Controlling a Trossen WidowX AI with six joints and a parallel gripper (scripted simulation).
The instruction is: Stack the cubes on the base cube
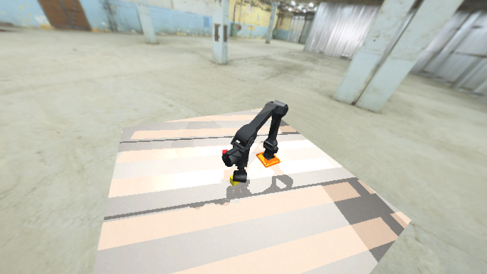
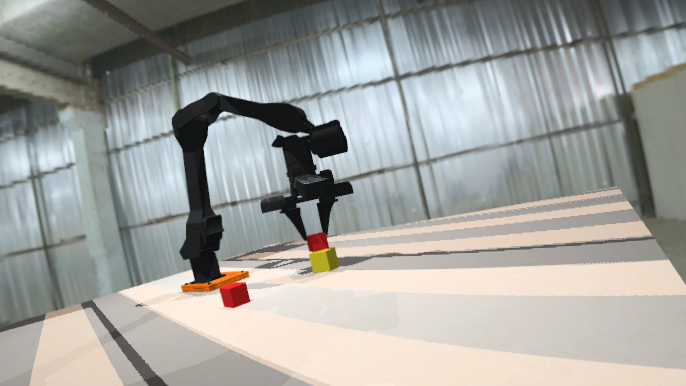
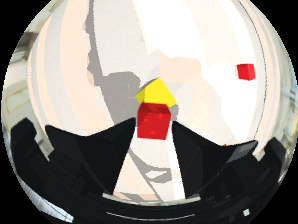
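The yellow base cube is 20 mm ahead of my gripper tip, 10 mm to the right of it and 40 mm below it.
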